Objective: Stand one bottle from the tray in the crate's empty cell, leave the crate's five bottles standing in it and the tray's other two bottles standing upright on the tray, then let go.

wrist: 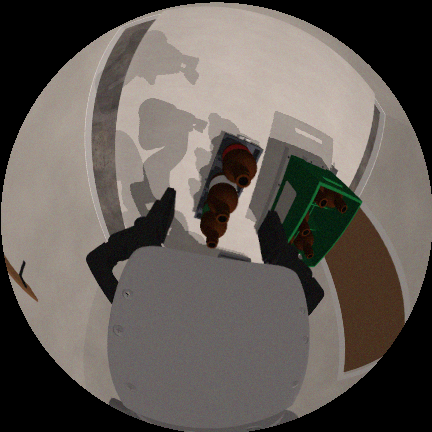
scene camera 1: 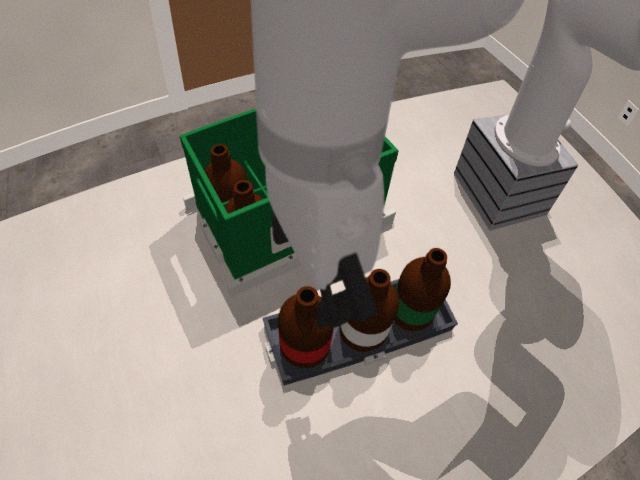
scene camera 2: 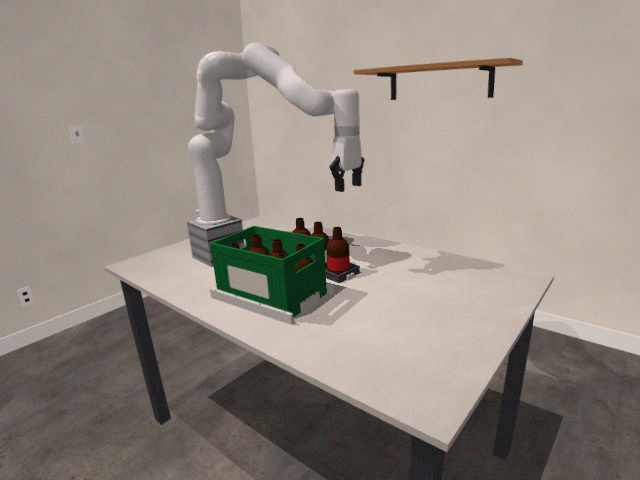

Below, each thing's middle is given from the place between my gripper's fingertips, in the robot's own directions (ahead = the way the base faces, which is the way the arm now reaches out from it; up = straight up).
Now: the green-label bottle point(scene camera 1: 425, 282) 190 mm behind my hand, 20 mm to the right of it and 200 mm below it. From my hand the other things lie so: pale rail point(scene camera 2: 287, 317) (100 mm behind, 370 mm to the right, 270 mm below).
